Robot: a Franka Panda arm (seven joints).
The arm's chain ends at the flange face. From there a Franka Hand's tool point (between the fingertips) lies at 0.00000 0.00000 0.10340 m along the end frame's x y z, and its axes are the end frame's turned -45 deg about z.
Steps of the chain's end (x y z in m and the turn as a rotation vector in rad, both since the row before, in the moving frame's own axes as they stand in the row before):
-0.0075, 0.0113, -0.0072, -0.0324, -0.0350, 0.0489
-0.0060, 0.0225, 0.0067, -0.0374, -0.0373, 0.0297
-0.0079, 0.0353, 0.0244, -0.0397, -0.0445, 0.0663
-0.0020, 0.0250, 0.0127, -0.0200, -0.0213, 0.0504
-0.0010, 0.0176, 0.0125, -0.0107, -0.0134, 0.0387
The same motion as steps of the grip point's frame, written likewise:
-0.0182, 0.0024, -0.0073, 0.0018, -0.0477, 0.0489
-0.0256, 0.0116, 0.0066, -0.0001, -0.0528, 0.0297
-0.0367, 0.0188, 0.0242, 0.0034, -0.0595, 0.0663
-0.0221, 0.0161, 0.0127, 0.0009, -0.0292, 0.0504
-0.0149, 0.0115, 0.0125, 0.0019, -0.0170, 0.0387

